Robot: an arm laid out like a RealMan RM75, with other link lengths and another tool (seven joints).
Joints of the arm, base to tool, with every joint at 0 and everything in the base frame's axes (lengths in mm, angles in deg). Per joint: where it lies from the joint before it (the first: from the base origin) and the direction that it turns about. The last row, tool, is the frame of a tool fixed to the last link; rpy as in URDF.
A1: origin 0 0 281.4 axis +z
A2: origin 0 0 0 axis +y
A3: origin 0 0 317.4 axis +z
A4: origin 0 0 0 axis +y
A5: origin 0 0 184.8 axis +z
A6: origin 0 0 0 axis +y
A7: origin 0 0 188.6 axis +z
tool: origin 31 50 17 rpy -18.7 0 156.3
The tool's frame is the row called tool.
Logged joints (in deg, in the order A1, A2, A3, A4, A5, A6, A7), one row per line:
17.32, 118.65, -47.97, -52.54, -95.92, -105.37, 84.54
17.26, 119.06, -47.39, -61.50, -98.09, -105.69, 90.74
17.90, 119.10, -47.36, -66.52, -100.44, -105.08, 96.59
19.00, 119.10, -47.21, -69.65, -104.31, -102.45, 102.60
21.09, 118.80, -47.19, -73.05, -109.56, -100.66, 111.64
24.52, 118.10, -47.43, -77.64, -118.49, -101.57, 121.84
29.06, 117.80, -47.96, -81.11, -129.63, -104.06, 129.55
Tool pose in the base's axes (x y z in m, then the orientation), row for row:
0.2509, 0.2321, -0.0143, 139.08, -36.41, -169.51
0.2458, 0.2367, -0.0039, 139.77, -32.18, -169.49
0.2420, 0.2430, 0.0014, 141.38, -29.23, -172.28
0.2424, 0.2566, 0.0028, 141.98, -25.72, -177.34
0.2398, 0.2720, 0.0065, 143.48, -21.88, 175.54
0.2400, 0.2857, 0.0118, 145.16, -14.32, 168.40
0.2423, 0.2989, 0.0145, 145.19, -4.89, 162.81
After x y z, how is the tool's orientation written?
As angles about the fixed x, y, z axes (roll, pitch, yaw), in degrees.
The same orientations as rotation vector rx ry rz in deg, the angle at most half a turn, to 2 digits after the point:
-4.12, -134.85, -45.73
-1.88, -138.70, -46.67
-3.38, -142.34, -47.08
-8.10, -146.47, -49.59
-15.60, -151.45, -51.24
-22.65, -159.97, -52.45
27.84, 168.86, 54.13

